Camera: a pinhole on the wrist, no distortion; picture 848 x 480 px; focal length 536.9 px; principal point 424.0 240.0 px. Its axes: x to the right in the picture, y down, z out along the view. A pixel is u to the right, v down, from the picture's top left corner.
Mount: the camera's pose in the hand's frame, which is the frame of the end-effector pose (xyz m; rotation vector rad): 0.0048 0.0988 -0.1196 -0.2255 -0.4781 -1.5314
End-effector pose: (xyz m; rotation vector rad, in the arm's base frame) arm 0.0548 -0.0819 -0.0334 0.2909 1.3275 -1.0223
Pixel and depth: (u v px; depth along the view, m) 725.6 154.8 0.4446
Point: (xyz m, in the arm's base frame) 0.3604 -0.2444 0.1740
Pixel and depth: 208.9 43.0 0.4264
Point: 0.5026 0.1399 0.0448
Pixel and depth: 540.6 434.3 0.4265
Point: 0.4127 -0.2319 -0.0956
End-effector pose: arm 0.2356 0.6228 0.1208 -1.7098 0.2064 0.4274
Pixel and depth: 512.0 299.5 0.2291
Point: 0.1508 0.6931 -0.0403
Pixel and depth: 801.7 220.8 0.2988
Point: 0.1291 0.8396 0.0782
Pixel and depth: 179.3 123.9 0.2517
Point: 0.0359 0.6017 -0.1326
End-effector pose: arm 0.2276 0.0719 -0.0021 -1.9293 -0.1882 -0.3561
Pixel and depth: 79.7 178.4 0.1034
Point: 0.2585 -0.0576 -0.1670
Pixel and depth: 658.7 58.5 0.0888
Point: 0.2154 0.0089 -0.0941
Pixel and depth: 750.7 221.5 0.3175
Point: 0.2266 0.2772 -0.1605
